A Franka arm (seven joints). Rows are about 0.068 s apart.
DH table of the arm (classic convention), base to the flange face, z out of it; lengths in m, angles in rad. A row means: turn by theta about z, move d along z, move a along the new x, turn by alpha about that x. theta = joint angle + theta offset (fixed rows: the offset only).
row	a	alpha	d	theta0
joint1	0	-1.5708	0.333	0
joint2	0	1.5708	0	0
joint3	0.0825	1.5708	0.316	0
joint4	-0.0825	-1.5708	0	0
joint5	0	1.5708	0.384	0
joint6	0.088	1.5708	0	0
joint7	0	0	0.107	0
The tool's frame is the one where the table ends.
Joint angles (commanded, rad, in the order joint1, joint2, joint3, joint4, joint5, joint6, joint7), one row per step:
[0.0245 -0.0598 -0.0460 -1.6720 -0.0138 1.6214 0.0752]
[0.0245 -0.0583 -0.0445 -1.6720 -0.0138 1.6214 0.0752]
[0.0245 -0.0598 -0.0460 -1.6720 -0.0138 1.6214 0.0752]
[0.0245 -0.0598 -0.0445 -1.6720 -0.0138 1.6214 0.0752]
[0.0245 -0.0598 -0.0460 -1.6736 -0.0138 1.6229 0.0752]
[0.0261 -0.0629 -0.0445 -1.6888 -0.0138 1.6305 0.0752]
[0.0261 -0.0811 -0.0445 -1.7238 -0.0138 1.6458 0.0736]
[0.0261 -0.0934 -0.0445 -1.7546 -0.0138 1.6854 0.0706]
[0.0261 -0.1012 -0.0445 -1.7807 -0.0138 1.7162 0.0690]
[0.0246 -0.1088 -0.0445 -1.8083 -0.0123 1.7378 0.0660]
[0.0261 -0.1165 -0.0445 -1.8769 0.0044 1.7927 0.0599]
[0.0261 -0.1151 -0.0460 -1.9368 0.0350 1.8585 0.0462]
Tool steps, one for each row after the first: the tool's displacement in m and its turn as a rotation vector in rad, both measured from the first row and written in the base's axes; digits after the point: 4 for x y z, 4 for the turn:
[0.0004 0.0008 -0.0008 -0.0001 0.0015 0.0015]
[0.0000 0.0000 0.0000 0.0000 0.0000 0.0000]
[0.0000 0.0008 0.0000 -0.0001 0.0000 0.0015]
[0.0001 0.0000 -0.0006 0.0000 0.0001 0.0000]
[-0.0006 0.0017 -0.0055 0.0001 0.0046 0.0032]
[-0.0056 0.0016 -0.0111 0.0010 0.0061 0.0051]
[-0.0064 0.0016 -0.0158 0.0011 -0.0149 0.0086]
[-0.0068 0.0016 -0.0214 0.0012 -0.0274 0.0106]
[-0.0084 0.0010 -0.0287 0.0029 -0.0290 0.0123]
[-0.0102 0.0034 -0.0528 0.0198 -0.0234 0.0172]
[-0.0094 0.0050 -0.0764 0.0489 -0.0290 0.0212]

